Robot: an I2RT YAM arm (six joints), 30 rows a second.
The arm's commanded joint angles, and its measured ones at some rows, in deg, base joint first. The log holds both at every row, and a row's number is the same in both.
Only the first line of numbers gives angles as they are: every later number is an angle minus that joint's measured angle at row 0.
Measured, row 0:
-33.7 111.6 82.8 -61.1 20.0 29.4
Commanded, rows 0 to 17:
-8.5 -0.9 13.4 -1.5 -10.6 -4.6
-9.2 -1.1 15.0 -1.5 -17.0 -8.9
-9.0 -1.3 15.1 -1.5 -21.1 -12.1
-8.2 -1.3 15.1 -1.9 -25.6 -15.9
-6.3 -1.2 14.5 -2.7 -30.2 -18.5
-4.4 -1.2 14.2 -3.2 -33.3 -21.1
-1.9 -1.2 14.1 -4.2 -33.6 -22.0
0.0 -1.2 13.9 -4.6 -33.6 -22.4
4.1 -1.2 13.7 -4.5 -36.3 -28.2
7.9 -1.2 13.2 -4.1 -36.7 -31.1
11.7 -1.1 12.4 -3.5 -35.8 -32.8
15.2 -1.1 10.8 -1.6 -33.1 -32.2
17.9 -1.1 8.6 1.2 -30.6 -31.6
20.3 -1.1 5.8 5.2 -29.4 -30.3
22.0 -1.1 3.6 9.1 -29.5 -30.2
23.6 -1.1 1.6 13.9 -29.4 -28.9
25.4 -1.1 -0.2 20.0 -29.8 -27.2
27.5 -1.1 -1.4 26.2 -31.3 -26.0
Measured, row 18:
24.4 -0.9 1.0 17.6 -31.0 -28.9
